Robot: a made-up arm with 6 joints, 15 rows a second.
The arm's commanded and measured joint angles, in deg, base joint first. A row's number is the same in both.
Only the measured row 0 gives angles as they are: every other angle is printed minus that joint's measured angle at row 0.
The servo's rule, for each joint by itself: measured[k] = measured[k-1] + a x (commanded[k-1-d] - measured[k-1]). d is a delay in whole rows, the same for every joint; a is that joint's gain. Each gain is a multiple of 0.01, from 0.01 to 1. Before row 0 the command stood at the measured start. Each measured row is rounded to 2 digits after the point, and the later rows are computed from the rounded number. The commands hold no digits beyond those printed.
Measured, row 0:
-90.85 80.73 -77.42 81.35 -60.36 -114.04
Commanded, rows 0 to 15:
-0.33 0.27 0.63 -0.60 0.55 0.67
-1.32 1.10 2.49 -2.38 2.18 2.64
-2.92 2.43 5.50 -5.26 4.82 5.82
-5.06 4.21 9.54 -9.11 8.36 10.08
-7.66 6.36 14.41 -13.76 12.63 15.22
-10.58 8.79 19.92 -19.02 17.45 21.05
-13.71 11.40 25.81 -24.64 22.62 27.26
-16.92 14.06 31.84 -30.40 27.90 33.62
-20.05 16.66 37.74 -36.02 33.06 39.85
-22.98 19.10 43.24 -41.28 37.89 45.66
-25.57 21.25 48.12 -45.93 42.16 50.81
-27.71 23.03 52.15 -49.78 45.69 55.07
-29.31 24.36 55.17 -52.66 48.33 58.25
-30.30 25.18 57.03 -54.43 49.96 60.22
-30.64 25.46 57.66 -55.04 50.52 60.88
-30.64 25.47 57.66 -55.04 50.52 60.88
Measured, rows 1 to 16:
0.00 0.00 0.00 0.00 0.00 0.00
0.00 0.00 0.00 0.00 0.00 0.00
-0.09 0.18 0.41 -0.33 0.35 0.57
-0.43 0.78 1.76 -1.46 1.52 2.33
-1.13 1.85 4.19 -3.55 3.63 5.30
-2.23 3.38 7.67 -6.61 6.66 9.36
-3.75 5.32 12.05 -10.54 10.48 14.34
-5.66 7.58 17.17 -15.20 14.94 20.04
-7.91 10.06 22.79 -20.39 19.86 26.18
-10.43 12.66 28.67 -25.90 25.01 32.50
-13.12 15.26 34.57 -31.47 30.16 38.75
-15.88 17.76 40.21 -36.87 35.11 44.62
-18.59 20.03 45.35 -41.85 39.62 49.88
-21.14 21.98 49.77 -46.21 43.50 54.29
-23.43 23.53 53.28 -49.76 46.59 57.66
-25.35 24.60 55.72 -52.33 48.75 59.84
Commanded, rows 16 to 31:
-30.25 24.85 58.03 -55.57 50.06 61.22
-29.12 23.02 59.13 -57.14 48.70 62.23
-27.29 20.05 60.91 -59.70 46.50 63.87
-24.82 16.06 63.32 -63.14 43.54 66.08
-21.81 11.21 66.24 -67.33 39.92 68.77
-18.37 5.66 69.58 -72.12 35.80 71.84
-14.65 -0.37 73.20 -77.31 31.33 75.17
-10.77 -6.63 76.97 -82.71 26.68 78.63
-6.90 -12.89 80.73 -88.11 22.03 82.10
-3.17 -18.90 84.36 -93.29 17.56 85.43
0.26 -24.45 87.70 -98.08 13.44 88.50
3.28 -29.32 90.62 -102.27 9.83 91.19
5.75 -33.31 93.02 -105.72 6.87 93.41
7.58 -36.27 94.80 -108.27 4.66 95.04
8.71 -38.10 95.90 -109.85 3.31 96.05
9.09 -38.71 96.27 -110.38 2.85 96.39
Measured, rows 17 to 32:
-26.83 25.16 56.98 -53.82 49.88 60.72
-27.90 25.36 57.42 -54.49 50.29 60.86
-28.56 25.03 57.82 -55.08 50.14 61.17
-28.72 23.72 58.67 -56.21 49.22 62.07
-28.32 21.33 60.13 -58.13 47.48 63.60
-27.34 17.90 62.20 -60.89 44.96 65.71
-25.79 13.55 64.83 -64.43 41.73 68.31
-23.71 8.42 67.92 -68.66 37.93 71.31
-21.17 2.71 71.35 -73.42 33.71 74.59
-18.26 -3.36 75.00 -78.53 29.21 78.02
-15.08 -9.55 78.72 -83.80 24.61 81.49
-11.75 -15.63 82.39 -89.02 20.10 84.84
-8.39 -21.36 85.84 -94.00 15.84 87.95
-5.12 -26.53 88.95 -98.55 11.99 90.70
-2.08 -30.94 91.60 -102.49 8.71 93.00
0.62 -34.40 93.68 -105.67 6.12 94.73

